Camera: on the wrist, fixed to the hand. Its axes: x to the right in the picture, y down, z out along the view.
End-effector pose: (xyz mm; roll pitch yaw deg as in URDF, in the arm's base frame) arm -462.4 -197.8 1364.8 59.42 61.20 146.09
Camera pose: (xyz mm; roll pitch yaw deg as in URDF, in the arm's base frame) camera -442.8 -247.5 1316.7 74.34 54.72 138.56
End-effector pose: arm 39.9 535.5 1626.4 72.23 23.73 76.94
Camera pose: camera -2.7 543.0 1569.0 91.40 18.51 71.02
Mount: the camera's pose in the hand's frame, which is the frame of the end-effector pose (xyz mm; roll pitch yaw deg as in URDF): 21.0 -37.7 -57.5 21.12 -6.91 3.17
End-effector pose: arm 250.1 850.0 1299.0 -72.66 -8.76 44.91
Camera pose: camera 309.4 815.8 1320.8 -52.44 -7.74 52.52
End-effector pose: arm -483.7 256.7 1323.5 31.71 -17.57 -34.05
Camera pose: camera -451.0 232.3 1264.3 53.40 -25.11 -35.10
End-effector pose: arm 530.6 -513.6 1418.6 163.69 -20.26 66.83
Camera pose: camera 484.2 -489.1 1467.7 -173.47 -14.44 61.71
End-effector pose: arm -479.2 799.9 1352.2 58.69 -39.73 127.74
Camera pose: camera -536.7 826.0 1317.9 84.17 -45.87 121.62
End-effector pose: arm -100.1 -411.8 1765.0 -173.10 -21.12 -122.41
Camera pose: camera -72.9 -426.0 1830.0 -151.08 -13.86 -124.77
